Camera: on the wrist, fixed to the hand. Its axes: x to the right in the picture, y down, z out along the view.
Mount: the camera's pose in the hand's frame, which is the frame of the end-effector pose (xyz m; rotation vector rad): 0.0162 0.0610 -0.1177 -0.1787 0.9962 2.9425
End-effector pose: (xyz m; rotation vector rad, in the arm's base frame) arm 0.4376 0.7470 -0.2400 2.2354 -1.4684 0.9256
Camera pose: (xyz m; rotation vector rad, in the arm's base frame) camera 0.3464 0.7771 -0.1472 1.7360 2.1187 -1.1027
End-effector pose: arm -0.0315 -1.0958 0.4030 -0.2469 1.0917 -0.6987
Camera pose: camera -0.1059 -1.0420 0.3060 1.5409 1.1137 2.1109
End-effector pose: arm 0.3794 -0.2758 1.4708 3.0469 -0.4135 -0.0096
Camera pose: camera 0.3806 -0.3311 1.5924 -0.3340 -2.7366 1.0055
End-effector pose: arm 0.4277 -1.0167 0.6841 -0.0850 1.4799 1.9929
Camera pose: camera 0.3457 -1.1221 0.6858 -0.5618 -0.2049 -0.7022
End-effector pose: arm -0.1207 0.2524 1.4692 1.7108 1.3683 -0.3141
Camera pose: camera -0.0990 0.3531 1.5543 -1.7100 1.5437 -2.1048
